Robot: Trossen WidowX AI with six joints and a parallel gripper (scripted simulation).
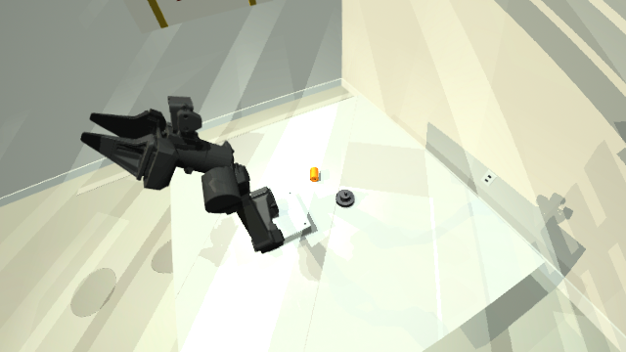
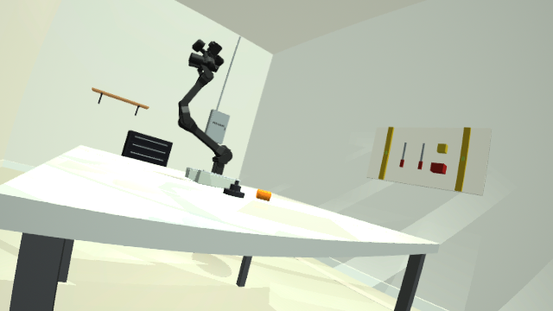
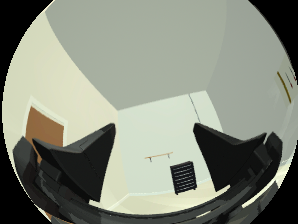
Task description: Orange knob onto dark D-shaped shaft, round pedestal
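Right now my gripper tip is 690 mm above the orange knob, 380 mm to the right of it and 370 mm short of it. Round my gripper tip: round dark pedestal: 680 mm below, 460 mm ahead, 200 mm to the left.
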